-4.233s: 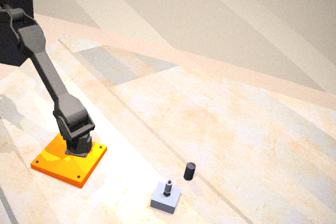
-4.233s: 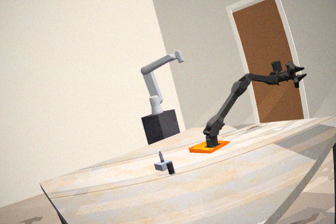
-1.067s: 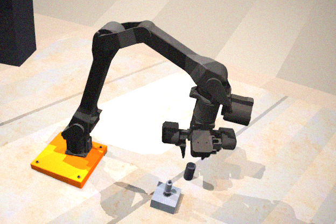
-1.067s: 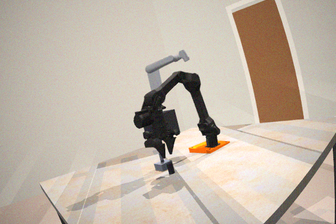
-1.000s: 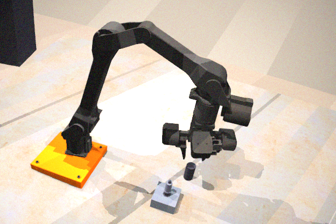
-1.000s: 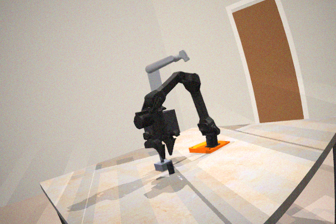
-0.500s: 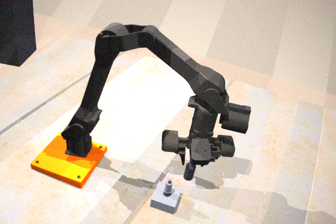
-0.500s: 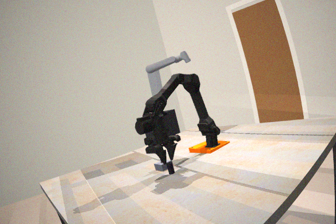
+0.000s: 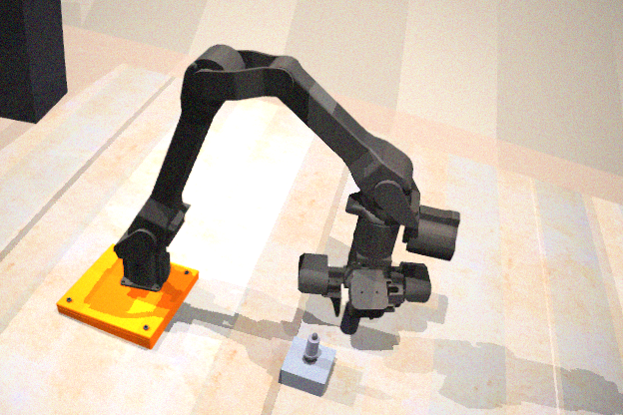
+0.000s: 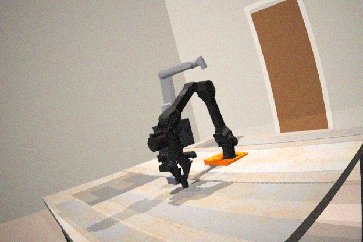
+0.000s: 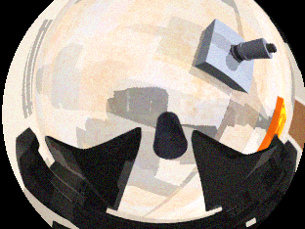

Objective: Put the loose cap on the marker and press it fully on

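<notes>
Now: the marker cap right at my gripper tip. From my gripper tip the other things lie so: holder block 6 cm behind, 10 cm to the right, 1 cm below.
</notes>
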